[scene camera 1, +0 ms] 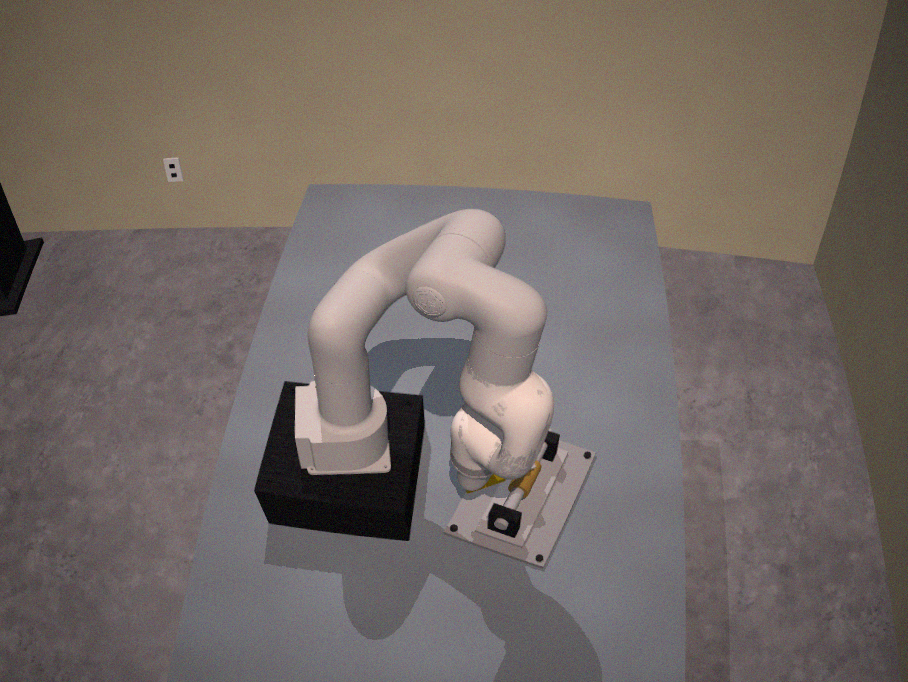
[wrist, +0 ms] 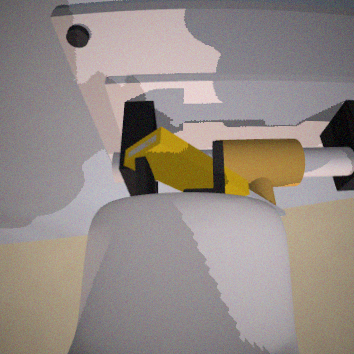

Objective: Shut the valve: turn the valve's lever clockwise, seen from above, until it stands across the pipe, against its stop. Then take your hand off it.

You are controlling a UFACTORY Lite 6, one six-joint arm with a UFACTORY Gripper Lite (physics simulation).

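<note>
The valve's yellow lever [scene camera 1: 485, 483] [wrist: 185, 167] stands slantwise to the pipe [scene camera 1: 514, 499] [wrist: 327, 161], on the side towards the robot's base. The orange valve body [scene camera 1: 528, 480] [wrist: 265, 160] sits on the pipe. My gripper [wrist: 181, 150] is open at the lever, with its two black fingers set apart along it; the lever hides part of the left fingertip in the wrist view. Whether a finger touches the lever is not clear. In the scene view the arm hides the fingers and part of the lever.
Black pipe brackets [scene camera 1: 505, 519] [wrist: 139, 125] stand at both ends of the pipe on a pale plate [scene camera 1: 565, 506] [wrist: 125, 42]. The robot's black base block [scene camera 1: 337, 506] is to the left on the grey-blue table [scene camera 1: 609, 330]. The arm reaches over the plate's far part.
</note>
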